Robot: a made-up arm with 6 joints. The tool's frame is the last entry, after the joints. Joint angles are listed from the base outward. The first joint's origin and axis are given. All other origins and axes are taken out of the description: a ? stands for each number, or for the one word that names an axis. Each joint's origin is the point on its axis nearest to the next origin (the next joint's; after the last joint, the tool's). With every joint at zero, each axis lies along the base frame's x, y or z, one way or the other. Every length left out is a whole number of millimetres.
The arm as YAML. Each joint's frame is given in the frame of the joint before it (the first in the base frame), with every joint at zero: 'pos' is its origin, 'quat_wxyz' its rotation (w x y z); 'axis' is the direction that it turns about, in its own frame. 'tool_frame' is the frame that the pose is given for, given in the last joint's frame.
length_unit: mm
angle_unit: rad
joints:
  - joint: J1
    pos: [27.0, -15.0, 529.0]
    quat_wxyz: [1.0, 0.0, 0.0, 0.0]
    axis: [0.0, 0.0, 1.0]
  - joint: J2
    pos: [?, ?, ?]
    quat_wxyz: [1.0, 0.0, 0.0, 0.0]
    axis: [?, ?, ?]
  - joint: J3
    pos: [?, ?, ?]
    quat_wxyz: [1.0, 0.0, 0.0, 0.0]
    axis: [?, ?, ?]
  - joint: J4
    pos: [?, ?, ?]
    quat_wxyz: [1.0, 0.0, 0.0, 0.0]
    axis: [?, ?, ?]
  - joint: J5
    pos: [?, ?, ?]
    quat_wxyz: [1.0, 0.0, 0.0, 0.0]
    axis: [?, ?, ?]
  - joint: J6
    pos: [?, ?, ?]
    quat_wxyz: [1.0, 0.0, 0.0, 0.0]
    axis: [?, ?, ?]
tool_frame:
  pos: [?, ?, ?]
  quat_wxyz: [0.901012, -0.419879, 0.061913, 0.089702]
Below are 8 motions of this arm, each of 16 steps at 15 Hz.
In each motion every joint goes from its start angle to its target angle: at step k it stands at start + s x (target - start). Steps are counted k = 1, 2, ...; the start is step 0. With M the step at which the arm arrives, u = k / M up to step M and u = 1 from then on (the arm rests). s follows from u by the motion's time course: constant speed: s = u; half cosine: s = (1 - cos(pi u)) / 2; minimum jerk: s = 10 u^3 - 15 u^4 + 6 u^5.
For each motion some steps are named. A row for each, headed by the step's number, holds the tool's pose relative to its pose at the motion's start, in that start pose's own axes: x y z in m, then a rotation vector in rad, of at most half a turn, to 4 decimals.
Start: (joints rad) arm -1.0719 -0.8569 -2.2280 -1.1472 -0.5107 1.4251
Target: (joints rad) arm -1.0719 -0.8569 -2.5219 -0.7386 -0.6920 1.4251
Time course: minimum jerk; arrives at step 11
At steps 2, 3, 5, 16:
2: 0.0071 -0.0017 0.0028 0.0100 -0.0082 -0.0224
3: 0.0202 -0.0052 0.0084 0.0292 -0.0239 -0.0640
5: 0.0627 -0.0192 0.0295 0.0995 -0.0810 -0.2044
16: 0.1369 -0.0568 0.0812 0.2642 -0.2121 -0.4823

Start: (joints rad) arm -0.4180 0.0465 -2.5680 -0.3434 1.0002 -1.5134
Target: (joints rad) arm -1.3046 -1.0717 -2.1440 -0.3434 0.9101 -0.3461
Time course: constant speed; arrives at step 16
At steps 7, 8, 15, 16:
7: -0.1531 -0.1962 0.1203 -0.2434 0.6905 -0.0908
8: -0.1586 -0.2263 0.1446 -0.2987 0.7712 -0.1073
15: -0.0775 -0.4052 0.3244 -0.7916 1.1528 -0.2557
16: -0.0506 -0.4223 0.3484 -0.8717 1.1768 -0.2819

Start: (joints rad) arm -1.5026 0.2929 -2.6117 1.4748 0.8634 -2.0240
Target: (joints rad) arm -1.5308 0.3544 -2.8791 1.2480 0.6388 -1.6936
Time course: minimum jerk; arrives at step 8
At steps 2, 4, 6, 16:
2: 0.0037 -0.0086 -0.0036 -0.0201 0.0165 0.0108
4: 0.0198 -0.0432 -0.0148 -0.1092 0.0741 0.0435
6: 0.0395 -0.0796 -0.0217 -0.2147 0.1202 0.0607
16: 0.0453 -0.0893 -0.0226 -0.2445 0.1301 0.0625

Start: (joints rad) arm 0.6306 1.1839 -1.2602 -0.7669 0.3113 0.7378
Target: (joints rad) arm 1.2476 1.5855 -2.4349 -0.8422 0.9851 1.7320
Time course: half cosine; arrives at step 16
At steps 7, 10, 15, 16:
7: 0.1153 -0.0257 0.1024 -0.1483 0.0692 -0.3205
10: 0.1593 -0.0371 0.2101 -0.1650 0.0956 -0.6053
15: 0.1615 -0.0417 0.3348 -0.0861 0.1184 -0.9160
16: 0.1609 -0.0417 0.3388 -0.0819 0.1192 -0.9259

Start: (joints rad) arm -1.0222 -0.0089 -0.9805 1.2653 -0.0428 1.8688
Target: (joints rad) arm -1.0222 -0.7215 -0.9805 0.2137 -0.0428 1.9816
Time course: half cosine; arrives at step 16
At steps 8, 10, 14, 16:
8: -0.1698 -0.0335 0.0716 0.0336 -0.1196 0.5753
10: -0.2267 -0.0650 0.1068 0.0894 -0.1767 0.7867
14: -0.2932 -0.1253 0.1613 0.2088 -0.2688 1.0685
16: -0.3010 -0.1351 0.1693 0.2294 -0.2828 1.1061

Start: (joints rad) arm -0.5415 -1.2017 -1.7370 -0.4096 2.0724 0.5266
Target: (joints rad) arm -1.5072 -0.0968 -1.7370 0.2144 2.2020 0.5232
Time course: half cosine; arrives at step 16
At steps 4, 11, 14, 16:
4: 0.0281 0.0612 0.0081 -0.1162 0.1163 0.0960
11: 0.1139 0.2386 -0.1929 -0.3023 0.8992 0.4035
14: 0.1021 0.2487 -0.2898 -0.2383 1.1744 0.4383
16: 0.0968 0.2488 -0.3100 -0.2177 1.2315 0.4414

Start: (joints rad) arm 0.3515 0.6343 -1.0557 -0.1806 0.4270 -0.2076
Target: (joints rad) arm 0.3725 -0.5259 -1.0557 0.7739 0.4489 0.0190
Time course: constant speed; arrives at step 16
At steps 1, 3, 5, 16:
1: 0.0066 -0.0319 0.0123 0.0060 0.0078 -0.1011
3: 0.0134 -0.0944 0.0403 0.0306 0.0133 -0.3018
5: 0.0119 -0.1541 0.0725 0.0719 0.0050 -0.4988
16: -0.1242 -0.3941 0.2879 0.5859 -0.2944 -1.4007

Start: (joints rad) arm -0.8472 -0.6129 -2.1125 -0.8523 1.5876 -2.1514
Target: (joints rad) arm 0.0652 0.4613 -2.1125 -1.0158 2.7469 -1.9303
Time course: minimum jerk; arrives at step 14
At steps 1, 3, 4, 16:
1: 0.0014 0.0001 -0.0019 0.0021 -0.0056 -0.0017
3: 0.0322 -0.0003 -0.0379 0.0452 -0.1197 -0.0297
4: 0.0707 -0.0048 -0.0736 0.0964 -0.2474 -0.0480
16: 0.5325 -0.1918 -0.0541 0.7481 -1.1071 0.6914

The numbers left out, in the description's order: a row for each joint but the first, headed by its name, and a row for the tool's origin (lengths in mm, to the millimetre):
J2: xyz -7.0 -18.0 0.0, axis 0.0 1.0 0.0
J3: xyz 15.0 0.0 208.0, axis 0.0 1.0 0.0
J4: xyz 54.0 0.0 -371.0, axis 0.0 0.0 -1.0
J5: xyz -8.0 -38.0 0.0, axis 0.0 1.0 0.0
J6: xyz 69.0 0.0 -108.0, axis 0.0 0.0 -1.0
tool: xyz 24.0 -6.0 0.0

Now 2 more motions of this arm.
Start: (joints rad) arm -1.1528 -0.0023 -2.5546 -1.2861 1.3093 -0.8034
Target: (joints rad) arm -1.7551 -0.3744 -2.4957 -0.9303 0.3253 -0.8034
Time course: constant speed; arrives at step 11
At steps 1, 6, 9, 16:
1: -0.0204 -0.0113 -0.0099 -0.0629 0.0171 -0.0456
6: -0.1272 -0.0915 -0.0217 -0.4411 0.0910 -0.2393
9: -0.1854 -0.1525 0.0049 -0.7129 0.1120 -0.3232
16: -0.2173 -0.1948 0.0368 -0.9089 0.1099 -0.3647

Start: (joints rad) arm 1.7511 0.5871 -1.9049 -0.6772 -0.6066 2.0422
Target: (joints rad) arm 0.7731 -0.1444 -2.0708 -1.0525 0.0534 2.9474
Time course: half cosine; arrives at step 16
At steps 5, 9, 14, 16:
5: 0.1063 -0.0120 0.1118 -0.0206 -0.1627 -0.2086
9: 0.1950 -0.0448 0.3443 0.0312 -0.5031 -0.5671
14: 0.1553 -0.0545 0.5675 0.2222 -0.9075 -0.8506
16: 0.1445 -0.0528 0.5877 0.2509 -0.9532 -0.8719

